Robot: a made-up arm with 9 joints. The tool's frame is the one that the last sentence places. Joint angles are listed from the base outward.
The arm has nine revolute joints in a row. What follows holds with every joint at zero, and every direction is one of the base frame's. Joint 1 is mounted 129.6 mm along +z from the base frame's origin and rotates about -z. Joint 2 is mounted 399.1 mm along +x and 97.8 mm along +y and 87.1 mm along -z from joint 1 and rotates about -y. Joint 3 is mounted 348.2 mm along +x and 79.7 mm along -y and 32.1 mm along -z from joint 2 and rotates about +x. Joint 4 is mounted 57.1 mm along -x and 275.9 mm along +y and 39.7 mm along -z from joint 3 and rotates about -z. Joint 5 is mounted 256.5 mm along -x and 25.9 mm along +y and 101.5 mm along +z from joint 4 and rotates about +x. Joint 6 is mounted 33.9 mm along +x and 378.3 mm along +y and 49.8 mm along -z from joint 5 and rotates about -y. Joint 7 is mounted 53.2 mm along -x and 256.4 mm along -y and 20.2 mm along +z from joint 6 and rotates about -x. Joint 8 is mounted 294 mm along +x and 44.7 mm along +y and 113.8 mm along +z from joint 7 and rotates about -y. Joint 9 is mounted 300.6 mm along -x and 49.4 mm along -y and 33.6 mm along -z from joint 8 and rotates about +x. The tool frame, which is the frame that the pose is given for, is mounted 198.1 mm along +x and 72 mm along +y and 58.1 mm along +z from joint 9; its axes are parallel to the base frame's.
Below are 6 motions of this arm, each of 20 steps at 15 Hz.
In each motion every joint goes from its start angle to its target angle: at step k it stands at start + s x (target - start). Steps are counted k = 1, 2, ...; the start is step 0. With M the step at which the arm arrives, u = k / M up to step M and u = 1 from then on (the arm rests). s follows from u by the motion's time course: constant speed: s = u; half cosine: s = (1 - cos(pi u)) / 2; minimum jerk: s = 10 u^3 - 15 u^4 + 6 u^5.
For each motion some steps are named. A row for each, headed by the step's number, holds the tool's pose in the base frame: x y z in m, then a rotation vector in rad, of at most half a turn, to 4 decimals.
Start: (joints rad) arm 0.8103 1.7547 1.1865 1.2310 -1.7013 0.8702 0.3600 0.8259 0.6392
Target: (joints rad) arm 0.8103 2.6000 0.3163 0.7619 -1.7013 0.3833 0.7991 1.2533 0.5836
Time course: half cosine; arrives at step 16
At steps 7, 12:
7: 0.3361 0.2362 0.1810 -1.9491 -1.4997 -0.4975
12: 0.4170 0.1598 0.1753 -2.4826 -1.1665 -1.0880

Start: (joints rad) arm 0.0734 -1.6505 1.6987 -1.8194 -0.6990 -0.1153 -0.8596 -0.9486 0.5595
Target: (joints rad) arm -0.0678 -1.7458 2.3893 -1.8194 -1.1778 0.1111 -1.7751 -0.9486 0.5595
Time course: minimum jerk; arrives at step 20
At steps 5, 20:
5: 0.5714 -0.2380 -0.2050 2.0982 0.7162 0.6527
20: 0.4137 -0.2666 -0.2906 2.1991 -0.0413 0.6997

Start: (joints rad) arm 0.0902 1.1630 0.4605 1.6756 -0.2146 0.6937 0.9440 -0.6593 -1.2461
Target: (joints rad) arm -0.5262 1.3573 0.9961 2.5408 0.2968 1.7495 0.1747 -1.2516 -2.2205
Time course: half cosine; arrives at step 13
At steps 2, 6, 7, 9, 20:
2: 0.4532 0.3164 0.6752 -0.3688 1.3510 -1.1726
6: 0.2436 0.2868 0.7619 -0.2505 1.4145 -0.7599
7: 0.1983 0.2687 0.7818 -0.2708 1.4382 -0.6392
9: 0.1437 0.2381 0.8131 -0.3895 1.4834 -0.4306
20: 0.1231 0.2235 0.8352 -0.6099 1.5201 -0.2391

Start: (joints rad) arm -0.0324 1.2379 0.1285 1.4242 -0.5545 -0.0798 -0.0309 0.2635 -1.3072
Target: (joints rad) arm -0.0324 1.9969 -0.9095 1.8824 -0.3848 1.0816 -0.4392 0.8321 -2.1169
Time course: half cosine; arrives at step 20
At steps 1, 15, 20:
1: 0.5879 0.3990 0.4498 -0.6325 0.2401 -1.5269
15: 0.3518 0.3176 0.5795 -0.3461 -0.6775 2.3460
20: 0.3066 0.3352 0.5922 -0.5564 -0.8038 1.9152

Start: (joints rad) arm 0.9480 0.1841 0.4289 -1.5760 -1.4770 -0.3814 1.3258 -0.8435 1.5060
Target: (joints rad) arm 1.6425 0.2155 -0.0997 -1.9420 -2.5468 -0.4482 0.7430 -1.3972 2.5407
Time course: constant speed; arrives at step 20
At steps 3, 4, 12, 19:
3: 0.6763 -0.4103 -0.0603 -0.8969 -1.0990 -0.7977
4: 0.6641 -0.4422 -0.0610 -0.8884 -1.1398 -0.7964
12: 0.5128 -0.6623 -0.0599 -0.8122 -1.4629 -0.6300
19: 0.3259 -0.7926 -0.0600 -0.6946 -1.6601 -0.3001

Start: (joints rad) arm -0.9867 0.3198 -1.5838 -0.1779 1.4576 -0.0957 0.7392 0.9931 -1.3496
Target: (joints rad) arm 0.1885 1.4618 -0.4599 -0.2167 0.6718 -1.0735 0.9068 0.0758 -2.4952
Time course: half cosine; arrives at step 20
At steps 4, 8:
4: 0.3597 0.8072 -0.2784 -1.4298 -1.8720 0.0188
8: 0.5599 0.7292 -0.1635 -2.0203 -1.5425 -0.2806

